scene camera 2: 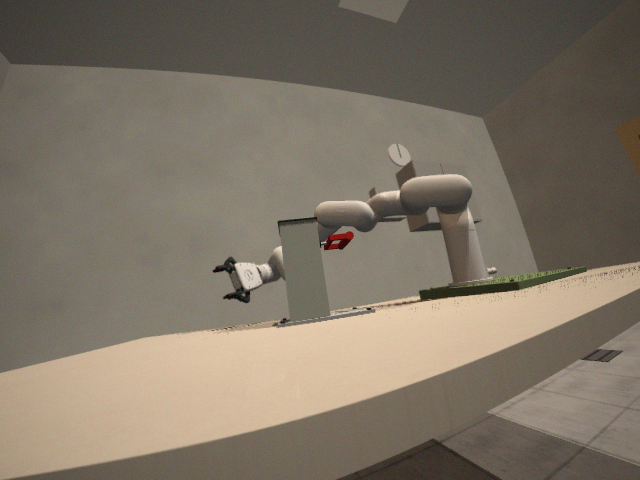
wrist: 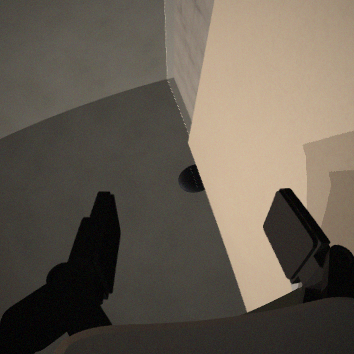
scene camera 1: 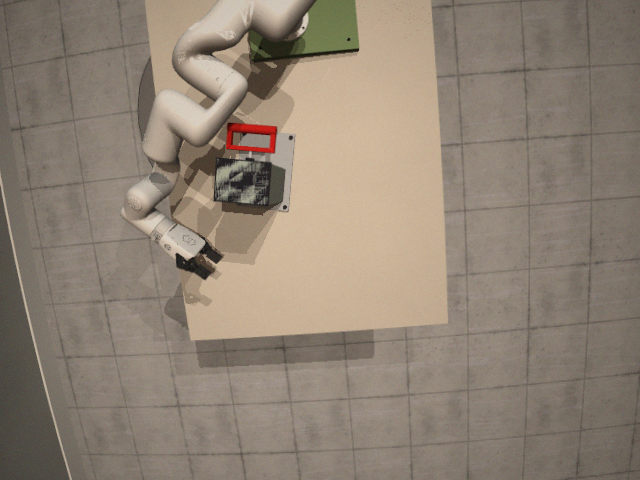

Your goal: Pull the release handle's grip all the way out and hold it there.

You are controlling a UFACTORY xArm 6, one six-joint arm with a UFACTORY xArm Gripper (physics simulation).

Labels:
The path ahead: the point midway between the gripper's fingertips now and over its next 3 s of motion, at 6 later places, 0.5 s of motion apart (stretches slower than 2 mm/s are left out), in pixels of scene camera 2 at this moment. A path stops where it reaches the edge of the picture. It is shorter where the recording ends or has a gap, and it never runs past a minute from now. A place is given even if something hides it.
My gripper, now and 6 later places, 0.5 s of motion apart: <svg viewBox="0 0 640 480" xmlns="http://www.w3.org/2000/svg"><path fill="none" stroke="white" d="M220 283L224 291L216 294L209 296L201 286L202 287L199 254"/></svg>

